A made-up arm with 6 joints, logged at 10 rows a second.
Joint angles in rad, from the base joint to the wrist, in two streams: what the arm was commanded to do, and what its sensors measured. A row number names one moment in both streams.
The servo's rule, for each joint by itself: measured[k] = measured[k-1] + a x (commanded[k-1-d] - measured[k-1]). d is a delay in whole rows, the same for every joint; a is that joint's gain. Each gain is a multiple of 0.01, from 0.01 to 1. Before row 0 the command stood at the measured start. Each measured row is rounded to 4 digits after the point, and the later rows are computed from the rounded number. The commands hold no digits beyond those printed.
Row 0, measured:
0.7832 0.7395 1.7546 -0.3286 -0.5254 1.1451
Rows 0 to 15, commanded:
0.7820 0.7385 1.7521 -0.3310 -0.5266 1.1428
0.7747 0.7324 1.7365 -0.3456 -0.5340 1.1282
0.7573 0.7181 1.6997 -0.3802 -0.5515 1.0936
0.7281 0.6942 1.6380 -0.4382 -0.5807 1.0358
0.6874 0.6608 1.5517 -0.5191 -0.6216 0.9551
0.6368 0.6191 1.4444 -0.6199 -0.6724 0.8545
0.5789 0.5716 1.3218 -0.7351 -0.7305 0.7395
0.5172 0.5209 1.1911 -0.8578 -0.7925 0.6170
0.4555 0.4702 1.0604 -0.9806 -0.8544 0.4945
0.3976 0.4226 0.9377 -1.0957 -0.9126 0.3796
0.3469 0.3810 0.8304 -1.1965 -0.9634 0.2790
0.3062 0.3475 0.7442 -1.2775 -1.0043 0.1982
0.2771 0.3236 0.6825 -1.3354 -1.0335 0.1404
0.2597 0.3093 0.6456 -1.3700 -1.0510 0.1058
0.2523 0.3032 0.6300 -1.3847 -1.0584 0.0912
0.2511 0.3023 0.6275 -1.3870 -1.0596 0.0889
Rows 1 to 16, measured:
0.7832 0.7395 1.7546 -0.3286 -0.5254 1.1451
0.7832 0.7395 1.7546 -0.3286 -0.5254 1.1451
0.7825 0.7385 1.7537 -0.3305 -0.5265 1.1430
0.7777 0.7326 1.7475 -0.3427 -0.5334 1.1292
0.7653 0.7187 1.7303 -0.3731 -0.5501 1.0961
0.7426 0.6952 1.6971 -0.4258 -0.5783 1.0400
0.7089 0.6622 1.6448 -0.5014 -0.6181 0.9610
0.6649 0.6208 1.5727 -0.5974 -0.6681 0.8620
0.6124 0.5736 1.4824 -0.7089 -0.7255 0.7481
0.5543 0.5230 1.3775 -0.8295 -0.7871 0.6262
0.4940 0.4723 1.2633 -0.9519 -0.8490 0.5037
0.4352 0.4246 1.1461 -1.0684 -0.9075 0.3883
0.3813 0.3827 1.0324 -1.1722 -0.9589 0.2867
0.3355 0.3489 0.9286 -1.2575 -1.0007 0.2044
0.2999 0.3246 0.8400 -1.3206 -1.0309 0.1449
0.2754 0.3099 0.7700 -1.3606 -1.0494 0.1085
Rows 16 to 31, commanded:
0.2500 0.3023 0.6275 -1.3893 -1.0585 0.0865
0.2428 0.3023 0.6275 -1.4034 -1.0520 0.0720
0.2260 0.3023 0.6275 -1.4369 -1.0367 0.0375
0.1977 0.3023 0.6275 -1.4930 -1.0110 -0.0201
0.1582 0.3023 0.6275 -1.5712 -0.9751 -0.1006
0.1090 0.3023 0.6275 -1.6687 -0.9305 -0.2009
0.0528 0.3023 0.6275 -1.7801 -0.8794 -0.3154
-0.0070 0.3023 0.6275 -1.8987 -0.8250 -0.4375
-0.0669 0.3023 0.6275 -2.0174 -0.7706 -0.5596
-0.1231 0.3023 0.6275 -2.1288 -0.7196 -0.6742
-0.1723 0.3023 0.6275 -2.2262 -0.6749 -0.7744
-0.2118 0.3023 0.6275 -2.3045 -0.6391 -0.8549
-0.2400 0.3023 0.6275 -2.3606 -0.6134 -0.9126
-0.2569 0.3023 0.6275 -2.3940 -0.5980 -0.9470
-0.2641 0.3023 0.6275 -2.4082 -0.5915 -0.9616
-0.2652 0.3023 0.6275 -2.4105 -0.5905 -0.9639
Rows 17 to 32, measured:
0.2613 0.3035 0.7196 -1.3801 -1.0577 0.0924
0.2551 0.3023 0.6864 -1.3857 -1.0594 0.0891
0.2520 0.3023 0.6652 -1.3886 -1.0586 0.0867
0.2464 0.3023 0.6516 -1.4006 -1.0525 0.0730
0.2340 0.3023 0.6429 -1.4300 -1.0380 0.0400
0.2119 0.3023 0.6374 -1.4810 -1.0132 -0.0159
0.1791 0.3023 0.6338 -1.5541 -0.9781 -0.0947
0.1363 0.3023 0.6315 -1.6469 -0.9343 -0.1935
0.0854 0.3023 0.6301 -1.7548 -0.8838 -0.3069
0.0290 0.3023 0.6292 -1.8714 -0.8297 -0.4284
-0.0295 0.3023 0.6286 -1.9897 -0.7753 -0.5504
-0.0866 0.3023 0.6282 -2.1024 -0.7241 -0.6655
-0.1389 0.3023 0.6279 -2.2027 -0.6788 -0.7668
-0.1834 0.3023 0.6278 -2.2852 -0.6423 -0.8487
-0.2179 0.3023 0.6277 -2.3463 -0.6157 -0.9081
-0.2417 0.3023 0.6276 -2.3849 -0.5994 -0.9443

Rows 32 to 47, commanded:
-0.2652 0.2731 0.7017 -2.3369 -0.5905 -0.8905
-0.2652 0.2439 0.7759 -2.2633 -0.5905 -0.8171
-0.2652 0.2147 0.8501 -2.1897 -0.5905 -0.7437
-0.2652 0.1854 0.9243 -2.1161 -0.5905 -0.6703
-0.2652 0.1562 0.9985 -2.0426 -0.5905 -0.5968
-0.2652 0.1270 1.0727 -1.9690 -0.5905 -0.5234
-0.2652 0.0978 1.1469 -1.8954 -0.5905 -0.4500
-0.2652 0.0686 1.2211 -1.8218 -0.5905 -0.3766
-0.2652 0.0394 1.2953 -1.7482 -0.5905 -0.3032
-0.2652 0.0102 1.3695 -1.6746 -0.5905 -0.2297
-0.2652 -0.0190 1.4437 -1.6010 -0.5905 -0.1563
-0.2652 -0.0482 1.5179 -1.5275 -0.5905 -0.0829
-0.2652 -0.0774 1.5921 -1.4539 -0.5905 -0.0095
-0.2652 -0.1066 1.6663 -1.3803 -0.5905 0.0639
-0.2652 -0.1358 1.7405 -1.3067 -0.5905 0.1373
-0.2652 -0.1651 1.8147 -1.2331 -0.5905 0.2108
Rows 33 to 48, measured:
-0.2554 0.3023 0.6276 -2.4038 -0.5921 -0.9604
-0.2614 0.3023 0.6276 -2.4092 -0.5906 -0.9637
-0.2637 0.2743 0.6543 -2.3506 -0.5905 -0.8956
-0.2646 0.2451 0.6981 -2.2799 -0.5905 -0.8226
-0.2650 0.2159 0.7528 -2.2068 -0.5905 -0.7492
-0.2651 0.1866 0.8145 -2.1333 -0.5905 -0.6758
-0.2652 0.1574 0.8807 -2.0598 -0.5905 -0.6023
-0.2652 0.1282 0.9498 -1.9863 -0.5905 -0.5289
-0.2652 0.0990 1.0208 -1.9127 -0.5905 -0.4555
-0.2652 0.0698 1.0929 -1.8391 -0.5905 -0.3821
-0.2652 0.0406 1.1658 -1.7655 -0.5905 -0.3087
-0.2652 0.0114 1.2391 -1.6919 -0.5905 -0.2352
-0.2652 -0.0178 1.3128 -1.6183 -0.5905 -0.1618
-0.2652 -0.0470 1.3866 -1.5448 -0.5905 -0.0884
-0.2652 -0.0762 1.4606 -1.4712 -0.5905 -0.0150
-0.2652 -0.1054 1.5347 -1.3976 -0.5905 0.0584

